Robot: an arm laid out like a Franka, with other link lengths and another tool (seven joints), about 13 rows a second.
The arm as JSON. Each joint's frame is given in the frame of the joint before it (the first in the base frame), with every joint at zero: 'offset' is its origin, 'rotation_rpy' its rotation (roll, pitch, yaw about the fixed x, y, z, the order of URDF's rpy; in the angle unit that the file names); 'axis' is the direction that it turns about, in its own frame. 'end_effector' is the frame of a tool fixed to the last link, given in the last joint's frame.
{
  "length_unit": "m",
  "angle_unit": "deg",
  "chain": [
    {
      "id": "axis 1",
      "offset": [
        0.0,
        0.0,
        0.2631
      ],
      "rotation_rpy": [
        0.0,
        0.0,
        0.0
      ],
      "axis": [
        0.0,
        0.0,
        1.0
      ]
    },
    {
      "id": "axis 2",
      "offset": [
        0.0,
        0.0,
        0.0
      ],
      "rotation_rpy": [
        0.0,
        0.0,
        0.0
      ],
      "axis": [
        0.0,
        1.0,
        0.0
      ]
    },
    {
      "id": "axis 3",
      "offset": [
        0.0,
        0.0,
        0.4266
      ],
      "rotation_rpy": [
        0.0,
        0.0,
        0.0
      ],
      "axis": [
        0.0,
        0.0,
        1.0
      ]
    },
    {
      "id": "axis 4",
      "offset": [
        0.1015,
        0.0,
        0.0
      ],
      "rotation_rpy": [
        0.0,
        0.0,
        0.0
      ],
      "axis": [
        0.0,
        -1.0,
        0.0
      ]
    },
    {
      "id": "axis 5",
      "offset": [
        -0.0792,
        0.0,
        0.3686
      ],
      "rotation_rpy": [
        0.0,
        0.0,
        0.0
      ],
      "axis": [
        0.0,
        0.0,
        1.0
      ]
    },
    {
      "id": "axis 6",
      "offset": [
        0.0,
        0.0,
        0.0
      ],
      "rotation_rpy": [
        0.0,
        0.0,
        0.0
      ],
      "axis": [
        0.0,
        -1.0,
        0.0
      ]
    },
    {
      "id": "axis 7",
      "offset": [
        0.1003,
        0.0,
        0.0
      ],
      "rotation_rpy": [
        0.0,
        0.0,
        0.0
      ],
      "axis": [
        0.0,
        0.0,
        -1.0
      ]
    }
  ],
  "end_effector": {
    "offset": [
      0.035,
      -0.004,
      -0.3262
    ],
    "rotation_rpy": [
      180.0,
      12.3,
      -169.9
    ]
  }
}
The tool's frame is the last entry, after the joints.
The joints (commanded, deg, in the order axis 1, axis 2, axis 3, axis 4, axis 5, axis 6, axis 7), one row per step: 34.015, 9.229, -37.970, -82.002, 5.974, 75.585, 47.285; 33.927, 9.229, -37.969, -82.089, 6.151, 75.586, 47.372; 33.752, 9.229, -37.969, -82.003, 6.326, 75.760, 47.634; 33.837, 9.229, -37.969, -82.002, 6.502, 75.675, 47.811; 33.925, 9.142, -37.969, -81.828, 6.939, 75.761, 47.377; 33.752, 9.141, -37.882, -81.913, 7.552, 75.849, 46.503; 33.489, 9.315, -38.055, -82.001, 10.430, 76.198, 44.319; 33.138, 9.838, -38.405, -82.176, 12.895, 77.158, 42.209; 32.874, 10.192, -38.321, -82.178, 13.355, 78.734, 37.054
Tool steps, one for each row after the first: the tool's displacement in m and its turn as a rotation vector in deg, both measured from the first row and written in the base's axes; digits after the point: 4 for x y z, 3 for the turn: -0.0004, 0.0001, -0.0007, 0.162, 0.076, -0.178; 0.0009, -0.0006, 0.0000, 0.258, -0.188, -0.598; 0.0004, 0.0012, -0.0001, 0.398, -0.110, -0.683; 0.0020, 0.0048, 0.0017, 0.969, -0.478, -0.150; 0.0028, 0.0078, 0.0008, 1.795, -0.543, 0.609; 0.0071, 0.0218, -0.0014, 5.024, -1.017, 2.299; 0.0154, 0.0307, -0.0059, 7.536, -1.822, 3.563; 0.0283, 0.0331, -0.0077, 8.715, -3.541, 8.302
